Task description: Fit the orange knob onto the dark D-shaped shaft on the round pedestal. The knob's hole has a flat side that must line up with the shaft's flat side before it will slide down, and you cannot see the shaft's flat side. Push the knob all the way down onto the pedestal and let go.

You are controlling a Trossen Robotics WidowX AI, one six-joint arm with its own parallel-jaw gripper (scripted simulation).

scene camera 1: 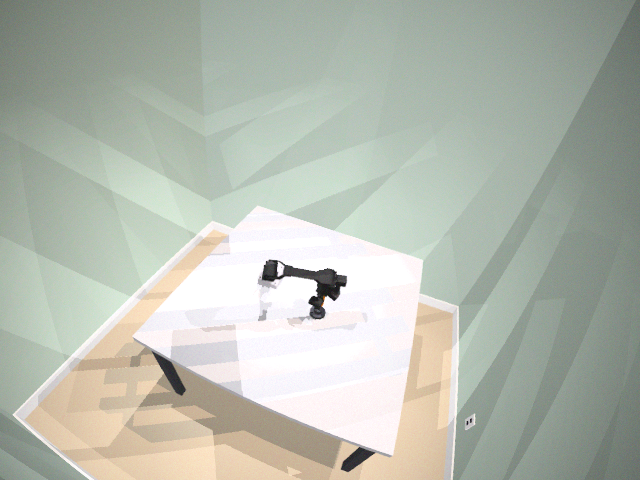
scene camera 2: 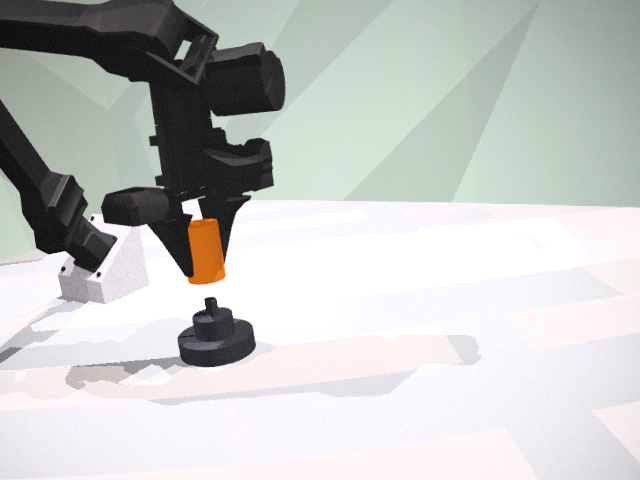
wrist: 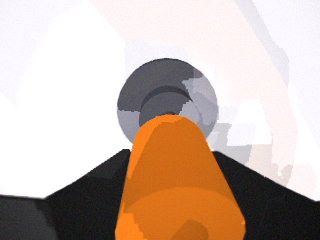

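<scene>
The gripper (scene camera 2: 205, 270) is carrying an orange knob (scene camera 2: 204, 235), and there's a pedestal (scene camera 2: 216, 338) as well. From the wrist you get the gripper (wrist: 170, 158) again, along with the knob (wrist: 172, 178) and the pedestal (wrist: 166, 86).
</scene>
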